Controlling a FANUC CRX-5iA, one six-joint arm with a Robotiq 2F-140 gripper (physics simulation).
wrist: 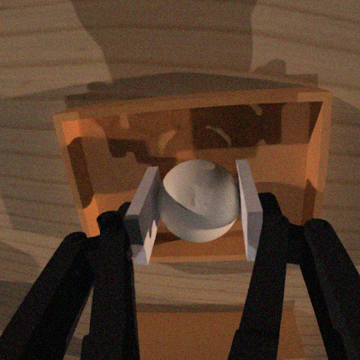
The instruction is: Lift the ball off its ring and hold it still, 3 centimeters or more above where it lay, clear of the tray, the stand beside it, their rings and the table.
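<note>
The pale grey-white ball (199, 201) is in the middle of the wrist view, between the two flat grey finger pads. My gripper (198, 182) is shut on the ball, with a pad against its left side and a pad against its right side. Behind and below the ball is the open orange tray (192, 103). The ring under the ball is hidden, and the gap between the ball and the tray floor cannot be told from this view.
The tray's walls stand around the ball and the pads, with the near wall just below the ball in view. An orange surface, likely the stand (215, 332), shows at the bottom edge between the black finger links. The wooden table (175, 30) surrounds the tray.
</note>
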